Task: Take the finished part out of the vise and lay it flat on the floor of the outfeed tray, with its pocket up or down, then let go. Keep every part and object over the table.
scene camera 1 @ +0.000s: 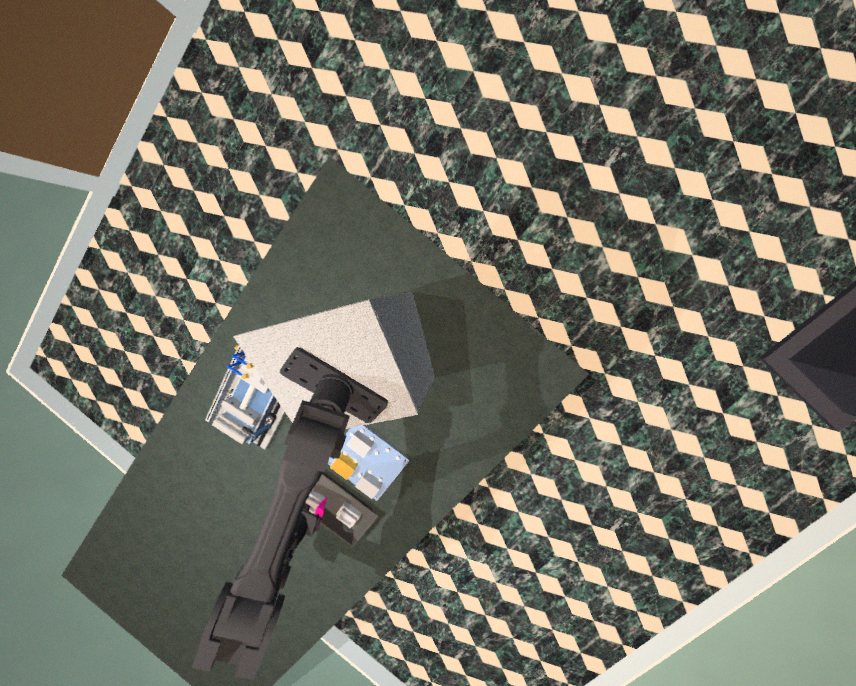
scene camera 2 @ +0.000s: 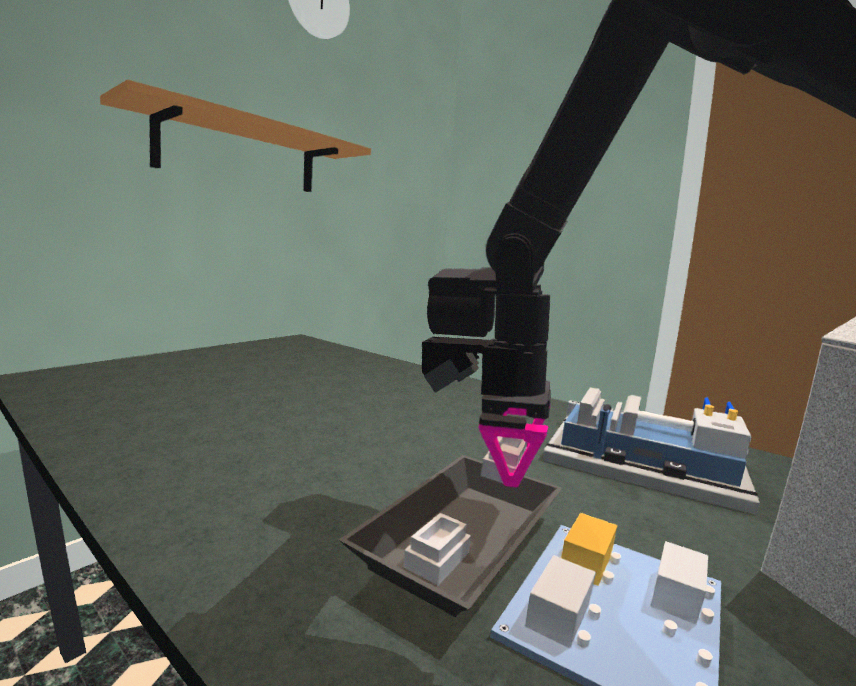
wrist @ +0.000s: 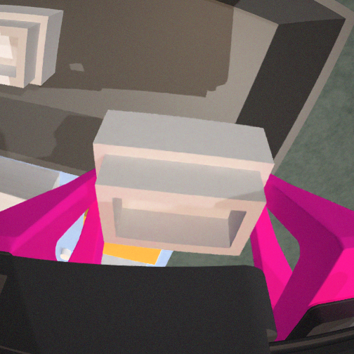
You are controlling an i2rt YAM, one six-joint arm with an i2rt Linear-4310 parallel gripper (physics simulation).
Labels:
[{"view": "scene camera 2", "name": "my gripper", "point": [514, 473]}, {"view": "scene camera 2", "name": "yellow block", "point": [589, 543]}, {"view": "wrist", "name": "my gripper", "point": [177, 176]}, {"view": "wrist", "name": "yellow block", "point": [143, 254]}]

